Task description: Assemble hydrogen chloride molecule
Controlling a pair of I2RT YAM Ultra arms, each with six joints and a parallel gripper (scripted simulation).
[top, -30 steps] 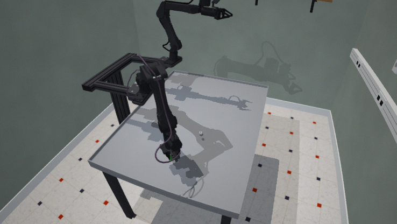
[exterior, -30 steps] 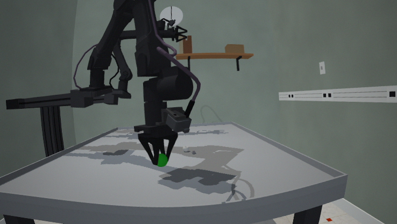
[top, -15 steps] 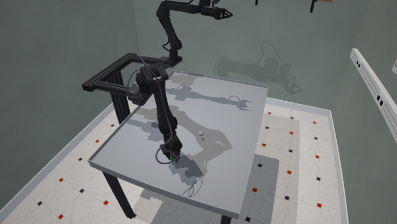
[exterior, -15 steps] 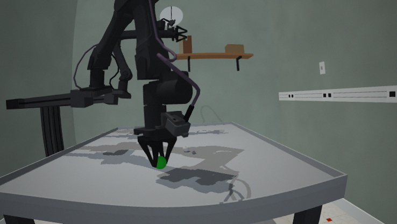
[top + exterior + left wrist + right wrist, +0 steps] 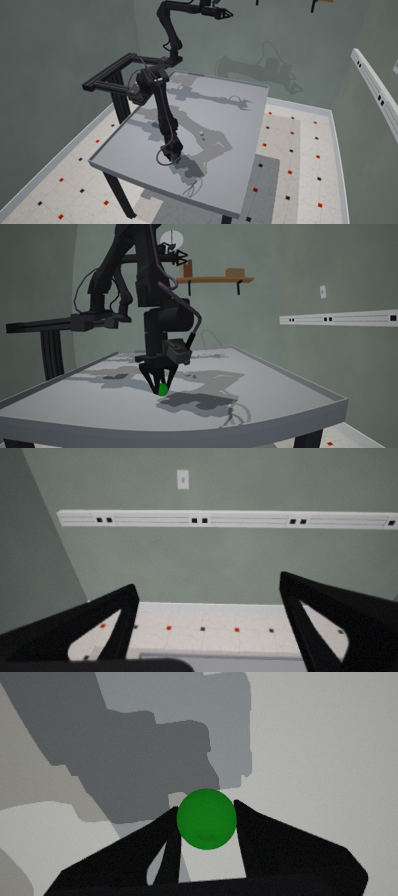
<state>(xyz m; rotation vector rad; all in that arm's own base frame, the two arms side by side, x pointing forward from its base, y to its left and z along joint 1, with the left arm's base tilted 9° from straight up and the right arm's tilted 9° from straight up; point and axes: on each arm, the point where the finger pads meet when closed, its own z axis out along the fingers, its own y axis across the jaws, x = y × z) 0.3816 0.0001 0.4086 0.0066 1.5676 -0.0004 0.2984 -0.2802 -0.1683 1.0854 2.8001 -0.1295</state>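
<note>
Now: the white ball 90 mm ahead of my right hand, 270 mm to the left of it and 20 mm below it. Also, from my right hand: green ball: right at my right hand; grey peg: 110 mm ahead, 230 mm to the left, 30 mm below.
</note>
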